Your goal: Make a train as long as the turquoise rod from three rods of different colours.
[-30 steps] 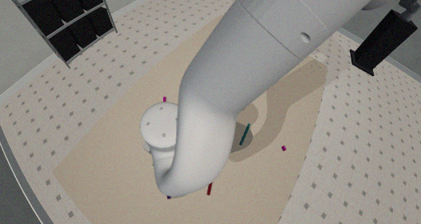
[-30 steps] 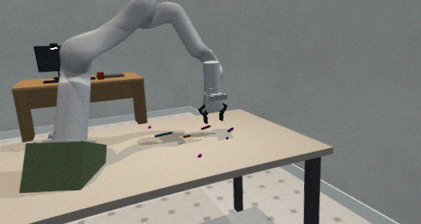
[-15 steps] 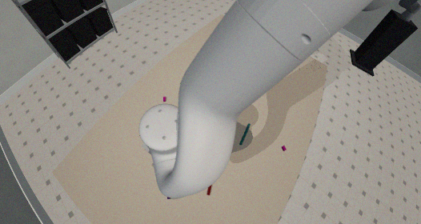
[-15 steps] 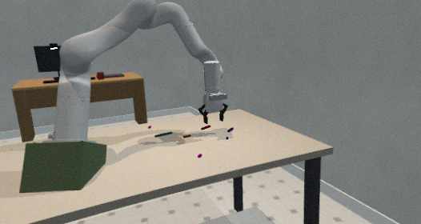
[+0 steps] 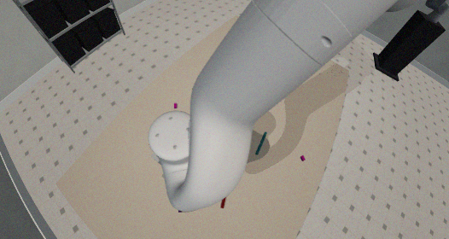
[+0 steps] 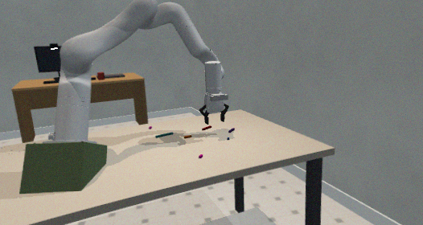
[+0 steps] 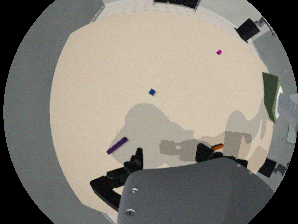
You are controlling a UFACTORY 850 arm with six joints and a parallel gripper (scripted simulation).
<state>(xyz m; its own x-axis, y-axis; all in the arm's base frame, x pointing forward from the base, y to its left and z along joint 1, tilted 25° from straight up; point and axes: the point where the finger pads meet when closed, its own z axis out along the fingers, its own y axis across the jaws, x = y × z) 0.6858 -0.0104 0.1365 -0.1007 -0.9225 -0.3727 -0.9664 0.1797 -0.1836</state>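
Right now my hand is 11 cm to the left of the blue rod, 7 cm above it and 1 cm short of it. Also, from my hand: red rod (12 cm to the left, 7 cm below, 2 cm ahead); purple rod (11 cm ahead, 7 cm below); orange rod (14 cm behind, 7 cm below, 5 cm to the left).
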